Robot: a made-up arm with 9 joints.
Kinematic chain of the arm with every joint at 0, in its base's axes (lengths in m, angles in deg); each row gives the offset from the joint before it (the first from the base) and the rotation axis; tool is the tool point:
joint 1: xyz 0 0 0.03 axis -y
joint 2: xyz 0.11 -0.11 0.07 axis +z
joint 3: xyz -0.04 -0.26 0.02 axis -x
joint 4: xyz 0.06 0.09 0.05 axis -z
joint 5: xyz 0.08 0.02 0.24 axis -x
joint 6: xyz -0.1 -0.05 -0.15 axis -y
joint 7: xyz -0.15 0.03 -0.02 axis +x
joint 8: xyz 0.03 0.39 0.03 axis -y
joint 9: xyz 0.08 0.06 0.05 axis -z
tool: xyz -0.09 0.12 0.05
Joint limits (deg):
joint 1: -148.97..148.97
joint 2: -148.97..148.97
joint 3: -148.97..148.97
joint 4: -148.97..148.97
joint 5: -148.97..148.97
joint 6: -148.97..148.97
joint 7: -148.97..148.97
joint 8: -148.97..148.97
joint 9: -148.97..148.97
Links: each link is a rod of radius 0.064 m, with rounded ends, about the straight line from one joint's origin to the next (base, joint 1, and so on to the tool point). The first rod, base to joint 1, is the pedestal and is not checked.
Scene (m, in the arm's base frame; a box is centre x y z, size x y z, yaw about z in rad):
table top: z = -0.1
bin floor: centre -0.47 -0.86 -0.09 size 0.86 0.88 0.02 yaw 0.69
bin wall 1: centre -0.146 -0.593 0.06 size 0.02 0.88 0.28 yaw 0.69
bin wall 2: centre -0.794 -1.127 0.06 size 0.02 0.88 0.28 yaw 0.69
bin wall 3: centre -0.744 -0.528 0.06 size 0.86 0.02 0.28 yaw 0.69
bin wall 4: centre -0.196 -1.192 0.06 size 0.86 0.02 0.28 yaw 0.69
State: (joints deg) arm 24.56 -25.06 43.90 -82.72 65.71 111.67 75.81 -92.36 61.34
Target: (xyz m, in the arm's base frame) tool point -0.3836 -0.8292 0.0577
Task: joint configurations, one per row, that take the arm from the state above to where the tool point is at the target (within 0.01 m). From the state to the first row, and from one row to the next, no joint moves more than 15 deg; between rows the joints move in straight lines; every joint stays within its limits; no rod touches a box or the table.
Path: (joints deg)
1: 33.33 -29.36 32.41 -78.36 68.51 112.62 81.87 -93.07 58.73
2: 42.11 -33.66 20.92 -74.00 71.31 113.57 87.94 -93.78 56.11
3: 50.88 -37.96 9.43 -69.64 74.11 114.52 94.00 -94.49 53.50

